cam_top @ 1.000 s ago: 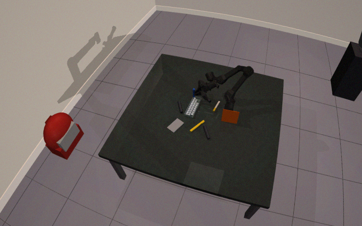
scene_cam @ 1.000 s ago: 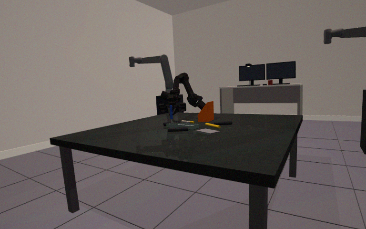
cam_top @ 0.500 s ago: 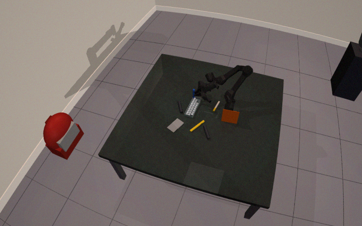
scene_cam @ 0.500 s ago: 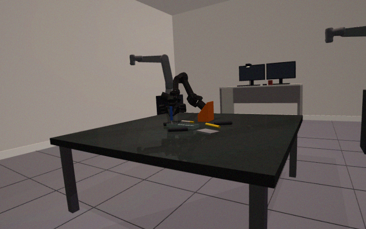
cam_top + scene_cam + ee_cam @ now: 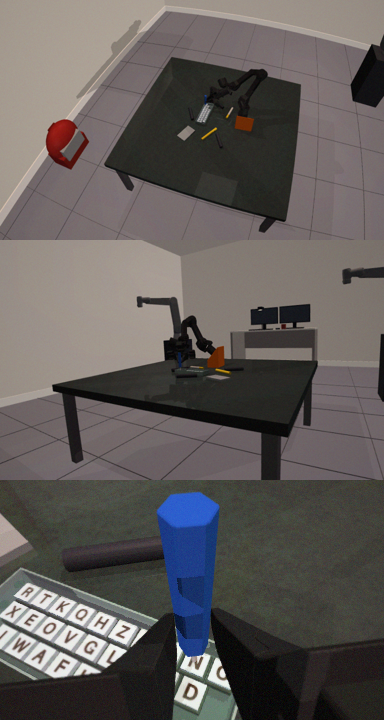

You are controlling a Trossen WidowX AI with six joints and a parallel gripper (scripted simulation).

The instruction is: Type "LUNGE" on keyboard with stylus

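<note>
My gripper tip is 20 mm past the L key, 60 mm to the right of it and 60 mm above it. The rest, counted from my gripper tip: blue stylus: 20 mm below; white marker: 200 mm behind, 10 mm to the left, 70 mm below; yellow marker: 110 mm behind, 250 mm to the left, 70 mm below.
</note>
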